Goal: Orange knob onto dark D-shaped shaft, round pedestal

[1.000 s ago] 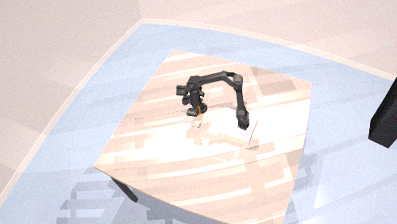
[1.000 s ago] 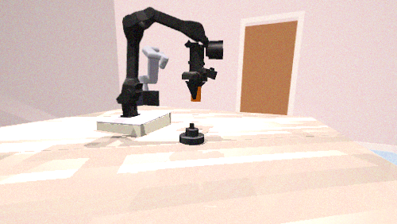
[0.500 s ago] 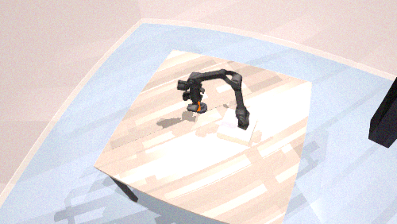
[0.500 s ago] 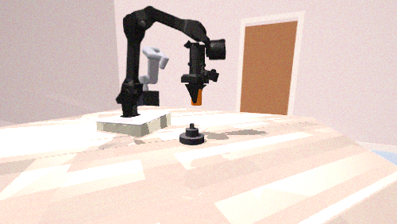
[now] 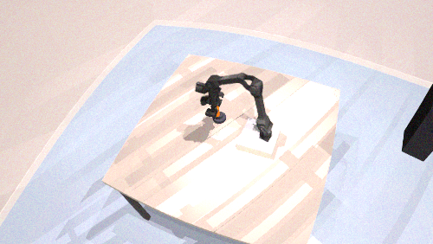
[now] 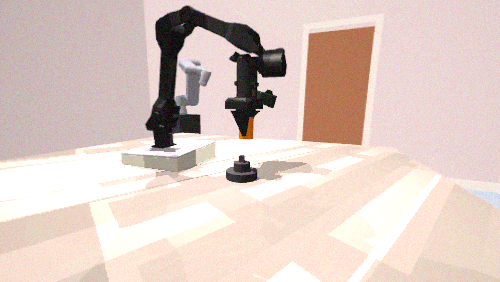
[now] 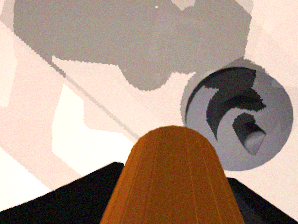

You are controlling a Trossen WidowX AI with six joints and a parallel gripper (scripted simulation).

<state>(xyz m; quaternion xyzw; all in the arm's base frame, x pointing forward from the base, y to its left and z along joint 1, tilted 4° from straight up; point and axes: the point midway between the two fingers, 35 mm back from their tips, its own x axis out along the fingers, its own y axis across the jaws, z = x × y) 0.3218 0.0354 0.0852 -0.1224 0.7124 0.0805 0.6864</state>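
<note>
The pedestal lies 20 mm ahead of my gripper tip, 50 mm to the right of it and 80 mm below it. The rest, counted from my gripper tip: orange knob 20 mm above.
</note>
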